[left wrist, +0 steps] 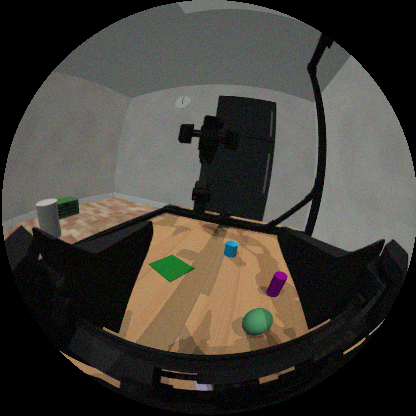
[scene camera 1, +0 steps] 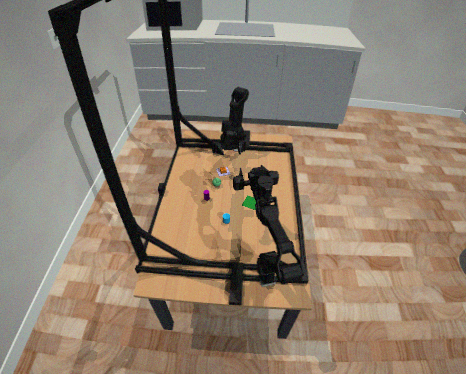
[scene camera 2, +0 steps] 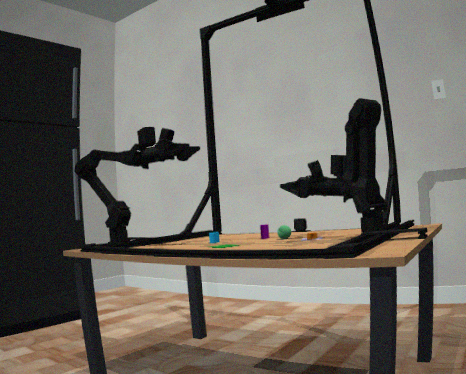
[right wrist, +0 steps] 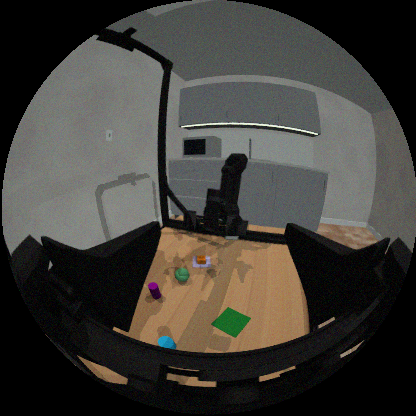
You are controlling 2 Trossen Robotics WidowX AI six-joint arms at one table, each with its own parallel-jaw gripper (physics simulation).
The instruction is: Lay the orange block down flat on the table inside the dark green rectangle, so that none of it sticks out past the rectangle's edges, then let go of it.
Labels:
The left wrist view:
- my left gripper: 217, 231
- my right gripper: 209, 127
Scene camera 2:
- my left gripper: 283, 185
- my right gripper: 194, 146
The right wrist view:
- my left gripper: 209, 230
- my right gripper: 224, 229

